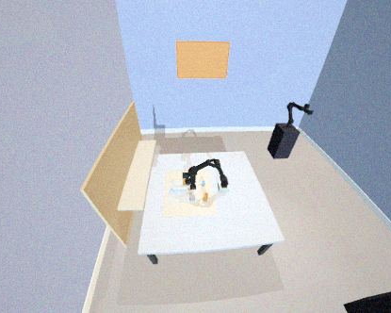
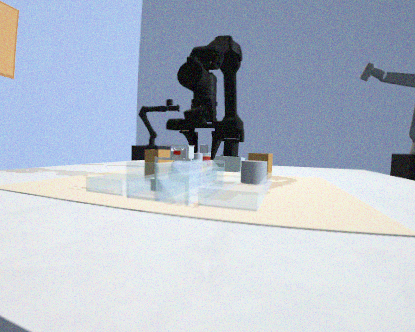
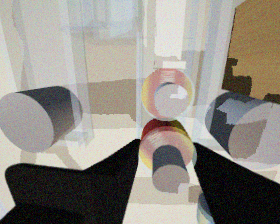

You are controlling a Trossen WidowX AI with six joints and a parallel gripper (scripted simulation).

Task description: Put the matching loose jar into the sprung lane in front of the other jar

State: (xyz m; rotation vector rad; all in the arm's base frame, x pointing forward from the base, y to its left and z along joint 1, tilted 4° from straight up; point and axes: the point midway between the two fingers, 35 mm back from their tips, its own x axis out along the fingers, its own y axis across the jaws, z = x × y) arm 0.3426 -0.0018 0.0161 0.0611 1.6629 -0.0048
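Right now the cream mat is 50 mm ahead of my gripper tip and 50 mm below it. Round my gripper tip: orange-brown block (80 mm ahead, 80 mm to the right, 10 mm below); clear sprung lane fixture (150 mm ahead, 20 mm to the left, 30 mm below).
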